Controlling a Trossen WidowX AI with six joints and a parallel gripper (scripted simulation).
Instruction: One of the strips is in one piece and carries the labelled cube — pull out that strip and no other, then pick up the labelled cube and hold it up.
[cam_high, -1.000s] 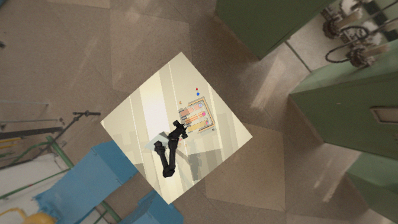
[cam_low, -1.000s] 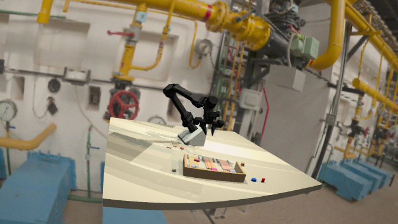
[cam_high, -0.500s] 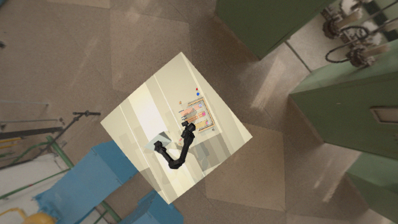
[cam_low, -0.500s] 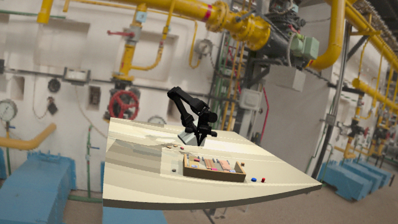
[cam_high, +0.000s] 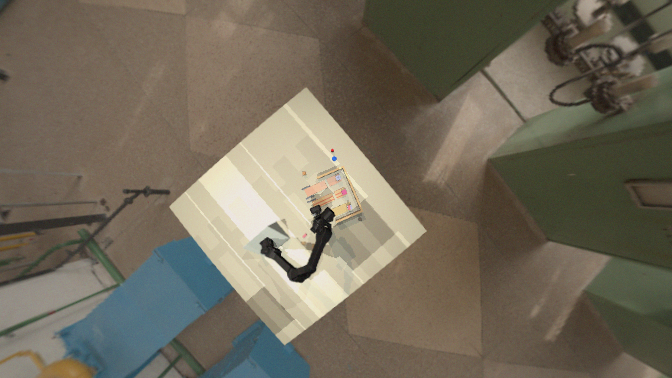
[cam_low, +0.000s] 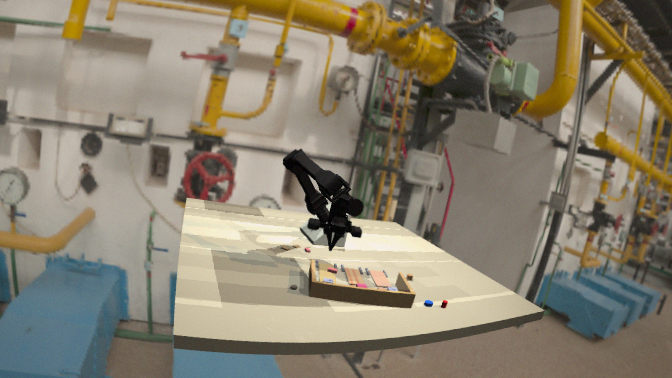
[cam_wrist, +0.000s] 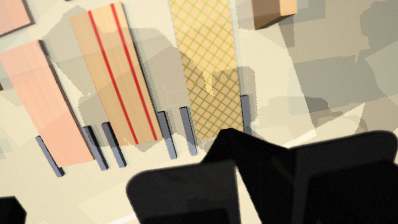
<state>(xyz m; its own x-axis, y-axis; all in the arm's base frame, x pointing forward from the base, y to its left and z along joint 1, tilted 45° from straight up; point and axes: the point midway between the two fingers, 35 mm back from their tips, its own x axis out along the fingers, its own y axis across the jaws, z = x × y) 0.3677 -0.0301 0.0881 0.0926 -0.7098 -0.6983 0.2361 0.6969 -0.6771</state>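
My gripper tip is 90 mm short of the strip, 20 mm to the left of it and 70 mm above it. From my gripper tip the other things lie so: red piece (320 mm ahead, 320 mm to the left, 60 mm below); grey disc (200 mm ahead, 160 mm to the right, 60 mm below); blue disc (300 mm ahead, 270 mm to the left, 60 mm below).
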